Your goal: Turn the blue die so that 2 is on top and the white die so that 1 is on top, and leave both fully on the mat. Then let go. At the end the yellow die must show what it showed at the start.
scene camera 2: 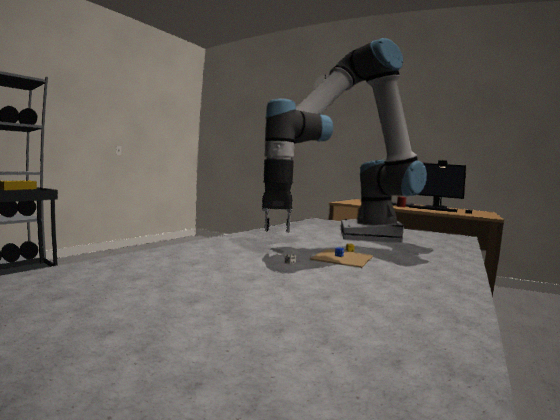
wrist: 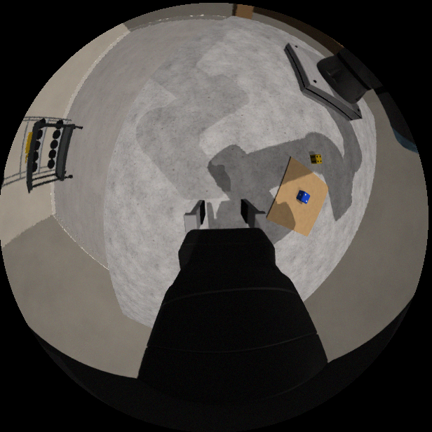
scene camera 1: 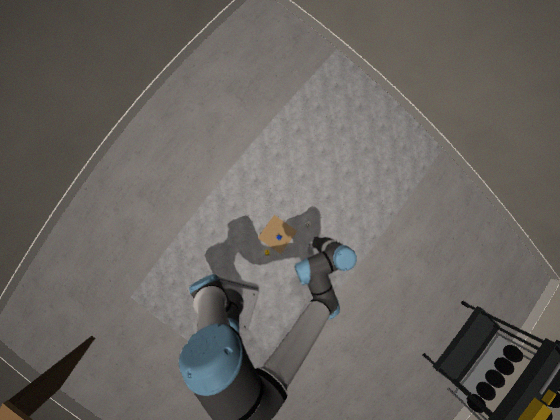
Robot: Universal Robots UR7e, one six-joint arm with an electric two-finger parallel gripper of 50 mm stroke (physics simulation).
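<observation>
The blue die (scene camera 1: 279,237) (scene camera 2: 339,252) (wrist: 303,197) rests on the tan square mat (scene camera 1: 272,226) (scene camera 2: 360,259) (wrist: 314,215). The white die (scene camera 1: 307,225) (scene camera 2: 290,259) lies off the mat on the grey table top, in the arm's shadow; it does not show in the wrist view. The yellow die (scene camera 1: 267,252) (scene camera 2: 350,247) (wrist: 316,159) lies on the table just beyond the mat's robot-side edge. Pips are too small to count surely. My gripper (scene camera 2: 277,231) (wrist: 222,206) is open and empty, pointing down, well above the table and to the side of the mat.
The robot's base plate (scene camera 2: 372,230) (wrist: 327,95) stands on the table behind the yellow die. A desk with a monitor (scene camera 2: 445,180) is behind the robot. A rack with dark round weights (scene camera 2: 45,165) (wrist: 64,152) stands off to the side.
</observation>
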